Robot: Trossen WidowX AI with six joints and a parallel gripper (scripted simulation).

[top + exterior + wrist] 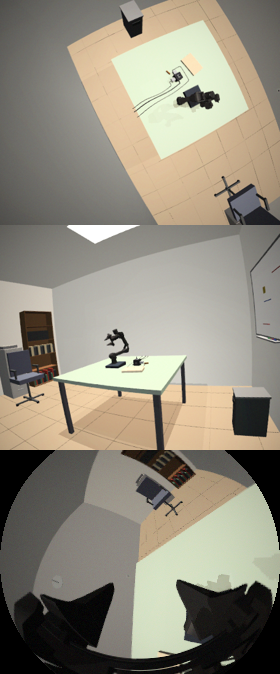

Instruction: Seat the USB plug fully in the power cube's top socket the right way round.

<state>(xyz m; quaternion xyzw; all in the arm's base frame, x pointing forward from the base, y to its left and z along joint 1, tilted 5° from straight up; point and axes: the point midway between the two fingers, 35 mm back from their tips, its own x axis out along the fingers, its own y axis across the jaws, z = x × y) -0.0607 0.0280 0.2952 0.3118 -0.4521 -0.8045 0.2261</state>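
Right now my gripper tip is 400 mm short of the USB plug, 70 mm to the right of it and 230 mm above it. The rest, counted from my gripper tip: orange-brown stick 510 mm ahead, 130 mm to the left, 310 mm below.
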